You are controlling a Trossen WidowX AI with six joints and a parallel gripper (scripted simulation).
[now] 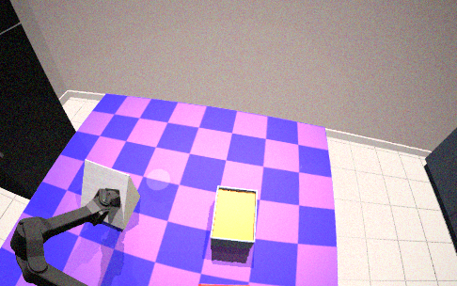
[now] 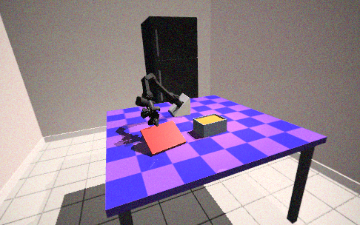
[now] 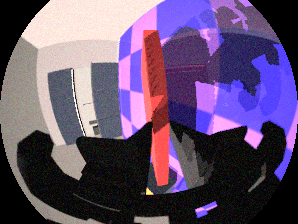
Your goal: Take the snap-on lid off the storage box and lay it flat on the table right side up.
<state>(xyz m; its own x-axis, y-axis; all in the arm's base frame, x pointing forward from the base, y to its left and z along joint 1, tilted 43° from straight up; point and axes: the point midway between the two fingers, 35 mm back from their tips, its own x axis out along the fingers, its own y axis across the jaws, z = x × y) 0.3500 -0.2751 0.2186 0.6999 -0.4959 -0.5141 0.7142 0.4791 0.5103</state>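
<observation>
Right now my gripper tip is 7 cm short of the red lid, 1 cm to the right of it and 4 cm above it. From my gripper tip the other things lie so: storage box (6 cm ahead, 37 cm to the left, 5 cm below).
</observation>
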